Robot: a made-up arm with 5 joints.
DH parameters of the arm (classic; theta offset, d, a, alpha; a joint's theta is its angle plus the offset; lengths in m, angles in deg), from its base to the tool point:
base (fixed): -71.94 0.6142 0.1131 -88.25
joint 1: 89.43 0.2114 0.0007 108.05
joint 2: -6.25 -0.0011 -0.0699 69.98
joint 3: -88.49 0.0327 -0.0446 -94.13
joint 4: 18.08 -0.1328 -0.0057 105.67
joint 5: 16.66 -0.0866 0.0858 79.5
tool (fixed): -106.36 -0.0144 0 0
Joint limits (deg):
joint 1: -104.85..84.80
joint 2: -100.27..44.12
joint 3: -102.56..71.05
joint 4: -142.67..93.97
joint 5: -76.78..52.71
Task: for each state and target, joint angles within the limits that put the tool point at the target. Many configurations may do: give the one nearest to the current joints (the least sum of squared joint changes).
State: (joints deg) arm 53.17 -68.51 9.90 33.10 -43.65
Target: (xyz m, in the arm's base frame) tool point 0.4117 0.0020 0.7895
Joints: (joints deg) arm 21.41 -28.62 44.24 20.15 -59.78
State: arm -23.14 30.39 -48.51 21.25 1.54
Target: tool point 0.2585 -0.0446 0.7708
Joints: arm -22.43 29.53 -46.11 21.52 -4.83
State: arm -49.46 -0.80 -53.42 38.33 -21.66
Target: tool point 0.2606 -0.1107 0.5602
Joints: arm -22.57 -26.85 -102.30 69.87 -4.17
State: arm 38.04 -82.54 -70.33 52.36 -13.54
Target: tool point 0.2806 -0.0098 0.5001
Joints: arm 54.09 -73.29 -65.07 31.95 -2.59
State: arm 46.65 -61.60 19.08 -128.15 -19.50
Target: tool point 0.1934 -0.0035 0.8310
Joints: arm 2.85 -32.05 38.09 -117.38 -37.07
